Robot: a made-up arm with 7 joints. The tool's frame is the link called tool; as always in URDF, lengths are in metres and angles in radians. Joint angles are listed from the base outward.
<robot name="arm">
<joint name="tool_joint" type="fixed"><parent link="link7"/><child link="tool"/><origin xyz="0 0 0"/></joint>
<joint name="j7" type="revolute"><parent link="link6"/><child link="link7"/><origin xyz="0.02 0.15 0.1" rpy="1.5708 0 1.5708"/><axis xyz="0 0 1"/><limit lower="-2.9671" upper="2.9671"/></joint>
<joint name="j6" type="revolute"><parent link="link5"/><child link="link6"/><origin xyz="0 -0.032 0.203" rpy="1.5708 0 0"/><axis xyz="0 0 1"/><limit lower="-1.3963" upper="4.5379"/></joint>
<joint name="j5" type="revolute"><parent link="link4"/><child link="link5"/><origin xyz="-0.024 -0.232 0.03" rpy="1.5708 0 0"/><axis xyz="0 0 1"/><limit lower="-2.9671" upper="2.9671"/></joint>
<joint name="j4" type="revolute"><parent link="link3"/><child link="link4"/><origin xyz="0.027 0.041 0.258" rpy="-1.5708 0 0"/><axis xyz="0 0 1"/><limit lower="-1.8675" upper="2.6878"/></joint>
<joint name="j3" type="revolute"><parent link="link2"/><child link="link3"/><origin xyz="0 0.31 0.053" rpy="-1.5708 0 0"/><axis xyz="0 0 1"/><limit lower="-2.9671" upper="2.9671"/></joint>
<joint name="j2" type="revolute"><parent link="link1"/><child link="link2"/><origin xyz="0 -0.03 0.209" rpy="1.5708 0 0"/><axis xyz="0 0 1"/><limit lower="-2.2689" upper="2.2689"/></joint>
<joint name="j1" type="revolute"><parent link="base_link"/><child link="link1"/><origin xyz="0 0 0.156"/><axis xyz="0 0 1"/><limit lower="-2.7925" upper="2.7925"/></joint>
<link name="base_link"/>
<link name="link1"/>
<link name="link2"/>
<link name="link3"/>
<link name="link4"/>
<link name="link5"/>
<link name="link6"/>
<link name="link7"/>
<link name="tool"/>
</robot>
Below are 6 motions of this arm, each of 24 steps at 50 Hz.
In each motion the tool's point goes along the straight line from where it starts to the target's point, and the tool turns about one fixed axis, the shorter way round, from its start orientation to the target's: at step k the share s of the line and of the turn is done. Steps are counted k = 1, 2, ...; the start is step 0. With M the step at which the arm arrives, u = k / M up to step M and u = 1 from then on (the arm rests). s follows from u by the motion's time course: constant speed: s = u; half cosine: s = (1 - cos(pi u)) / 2; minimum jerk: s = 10 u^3 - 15 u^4 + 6 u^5.
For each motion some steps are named. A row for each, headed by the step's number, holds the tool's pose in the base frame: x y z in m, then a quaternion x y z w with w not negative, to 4 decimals.
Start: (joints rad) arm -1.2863 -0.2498 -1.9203 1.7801 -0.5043 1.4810 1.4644
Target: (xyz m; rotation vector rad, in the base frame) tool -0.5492 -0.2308 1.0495 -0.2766 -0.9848 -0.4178
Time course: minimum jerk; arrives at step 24
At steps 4, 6, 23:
4: -0.5613 -0.1840 1.0649 -0.3221 -0.6911 0.1603 0.6269
6: -0.5605 -0.1873 1.0638 -0.3109 -0.6809 0.1353 0.6491
23: -0.5492 -0.2308 1.0495 -0.1315 -0.4679 -0.1982 0.8511

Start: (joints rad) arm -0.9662 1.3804 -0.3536 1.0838 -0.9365 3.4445 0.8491
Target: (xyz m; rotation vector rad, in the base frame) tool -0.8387 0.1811 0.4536 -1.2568 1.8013 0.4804
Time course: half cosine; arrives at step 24
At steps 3, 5, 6, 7, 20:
3: -0.5907 0.4986 0.7056 -0.2369 0.7281 0.4188 0.4882
5: -0.6075 0.4771 0.6885 -0.2564 0.7307 0.4048 0.4862
6: -0.6186 0.4628 0.6772 -0.2692 0.7322 0.3955 0.4848
7: -0.6313 0.4466 0.6643 -0.2837 0.7336 0.3847 0.4831
20: -0.8214 0.2032 0.4711 -0.4873 0.7260 0.2096 0.4377

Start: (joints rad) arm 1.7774 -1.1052 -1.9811 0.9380 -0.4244 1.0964 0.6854
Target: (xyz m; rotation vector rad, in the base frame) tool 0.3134 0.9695 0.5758 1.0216 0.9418 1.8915
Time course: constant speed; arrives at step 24
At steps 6, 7, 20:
6: 0.2321 0.9352 0.8529 0.4104 0.2428 0.8178 0.3222
7: 0.2366 0.9371 0.8375 0.4102 0.2501 0.8142 0.3260
20: 0.2953 0.9619 0.6374 0.4043 0.3425 0.7615 0.3734

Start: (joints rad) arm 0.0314 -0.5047 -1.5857 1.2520 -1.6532 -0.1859 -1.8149
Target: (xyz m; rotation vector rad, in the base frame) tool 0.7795 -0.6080 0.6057 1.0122 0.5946 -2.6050
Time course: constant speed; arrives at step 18
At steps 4, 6, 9, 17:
4: 0.5450 -0.5981 1.0217 0.4680 -0.0363 -0.8826 0.0274
6: 0.5785 -0.5996 0.9623 0.4535 -0.0014 -0.8902 0.0441
9: 0.6287 -0.6017 0.8731 0.4302 0.0509 -0.8986 0.0690
17: 0.7627 -0.6073 0.6354 0.3602 0.1890 -0.9037 0.1338

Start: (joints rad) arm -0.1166 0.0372 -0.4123 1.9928 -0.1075 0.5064 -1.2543
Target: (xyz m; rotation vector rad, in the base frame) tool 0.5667 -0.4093 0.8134 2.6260 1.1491 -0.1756
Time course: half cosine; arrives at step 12
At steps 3, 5, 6, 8, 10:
3: 0.4731 -0.4231 0.8029 0.9220 0.3785 -0.0043 0.0811
5: 0.4976 -0.4195 0.8057 0.9184 0.3835 -0.0191 0.0952
6: 0.5118 -0.4174 0.8072 0.9162 0.3863 -0.0277 0.1033
8: 0.5393 -0.4133 0.8103 0.9114 0.3915 -0.0441 0.1189
10: 0.5594 -0.4104 0.8126 0.9076 0.3952 -0.0562 0.1303

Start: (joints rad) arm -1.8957 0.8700 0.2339 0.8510 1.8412 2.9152 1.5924
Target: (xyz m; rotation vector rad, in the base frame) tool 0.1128 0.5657 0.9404 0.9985 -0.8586 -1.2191
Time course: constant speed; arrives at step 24
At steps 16, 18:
16: 0.1236 0.4730 0.9706 0.4289 -0.3705 -0.5416 0.6208
18: 0.1209 0.4962 0.9630 0.4304 -0.3714 -0.5390 0.6216

